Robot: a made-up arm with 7 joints. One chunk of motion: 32 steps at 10 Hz.
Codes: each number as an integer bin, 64 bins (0 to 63) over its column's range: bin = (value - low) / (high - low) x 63, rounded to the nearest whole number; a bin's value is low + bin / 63 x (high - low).
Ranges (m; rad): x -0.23..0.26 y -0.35..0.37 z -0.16..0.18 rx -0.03..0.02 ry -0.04..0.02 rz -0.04..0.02
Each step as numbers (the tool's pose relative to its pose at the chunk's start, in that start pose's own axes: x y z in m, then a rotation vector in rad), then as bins.
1 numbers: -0.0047 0.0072 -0.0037 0.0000 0.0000 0.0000
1 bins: 29 31 29 38 42 42
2 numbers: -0.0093 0.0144 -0.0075 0.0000 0.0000 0.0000
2 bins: 28 32 28 38 42 42
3 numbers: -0.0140 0.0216 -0.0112 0.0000 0.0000 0.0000
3 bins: 28 33 28 38 42 42
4 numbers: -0.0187 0.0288 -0.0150 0.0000 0.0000 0.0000
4 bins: 27 33 27 38 42 42
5 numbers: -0.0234 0.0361 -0.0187 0.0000 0.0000 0.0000
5 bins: 27 34 26 38 42 42
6 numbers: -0.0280 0.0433 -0.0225 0.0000 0.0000 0.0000
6 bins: 26 34 25 38 42 42
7 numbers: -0.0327 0.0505 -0.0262 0.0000 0.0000 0.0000
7 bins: 25 35 25 38 42 42
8 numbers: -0.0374 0.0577 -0.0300 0.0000 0.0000 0.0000
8 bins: 25 36 24 38 42 42
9 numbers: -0.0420 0.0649 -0.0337 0.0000 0.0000 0.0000
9 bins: 24 36 23 38 42 42
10 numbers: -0.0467 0.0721 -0.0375 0.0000 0.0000 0.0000
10 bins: 24 37 23 38 42 42
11 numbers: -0.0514 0.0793 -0.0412 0.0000 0.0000 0.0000
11 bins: 23 38 22 38 42 42
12 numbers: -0.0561 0.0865 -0.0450 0.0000 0.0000 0.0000
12 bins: 22 38 21 38 42 42
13 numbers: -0.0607 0.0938 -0.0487 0.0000 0.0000 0.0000
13 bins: 22 39 21 38 42 42
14 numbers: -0.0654 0.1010 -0.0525 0.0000 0.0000 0.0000
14 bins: 21 39 20 38 42 42
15 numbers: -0.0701 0.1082 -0.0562 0.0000 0.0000 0.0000
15 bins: 21 40 19 38 42 42
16 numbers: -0.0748 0.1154 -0.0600 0.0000 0.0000 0.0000
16 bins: 20 41 19 38 42 42
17 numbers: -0.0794 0.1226 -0.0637 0.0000 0.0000 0.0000
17 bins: 19 41 18 38 42 42
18 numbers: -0.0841 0.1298 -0.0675 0.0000 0.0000 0.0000
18 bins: 19 42 17 38 42 42
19 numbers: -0.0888 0.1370 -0.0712 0.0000 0.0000 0.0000
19 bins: 18 43 16 38 42 42
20 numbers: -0.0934 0.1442 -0.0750 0.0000 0.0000 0.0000
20 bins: 18 43 16 38 42 42
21 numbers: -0.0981 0.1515 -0.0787 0.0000 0.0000 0.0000
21 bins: 17 44 15 38 42 42
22 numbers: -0.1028 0.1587 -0.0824 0.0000 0.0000 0.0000
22 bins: 16 45 14 38 42 42
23 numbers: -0.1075 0.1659 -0.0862 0.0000 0.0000 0.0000
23 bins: 16 45 14 38 42 42
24 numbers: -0.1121 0.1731 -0.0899 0.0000 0.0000 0.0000
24 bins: 15 46 13 38 42 42
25 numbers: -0.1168 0.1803 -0.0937 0.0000 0.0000 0.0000
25 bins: 15 46 12 38 42 42
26 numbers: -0.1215 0.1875 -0.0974 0.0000 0.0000 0.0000
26 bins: 14 47 12 38 42 42
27 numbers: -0.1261 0.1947 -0.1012 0.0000 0.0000 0.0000
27 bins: 13 48 11 38 42 42
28 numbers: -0.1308 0.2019 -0.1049 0.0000 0.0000 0.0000
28 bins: 13 48 10 38 42 42
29 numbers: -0.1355 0.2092 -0.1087 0.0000 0.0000 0.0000
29 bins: 12 49 10 38 42 42
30 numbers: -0.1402 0.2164 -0.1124 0.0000 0.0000 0.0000
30 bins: 12 50 9 38 42 42
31 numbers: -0.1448 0.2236 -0.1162 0.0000 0.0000 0.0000
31 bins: 11 50 8 38 42 42
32 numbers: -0.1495 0.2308 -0.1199 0.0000 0.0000 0.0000
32 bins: 10 51 7 38 42 42
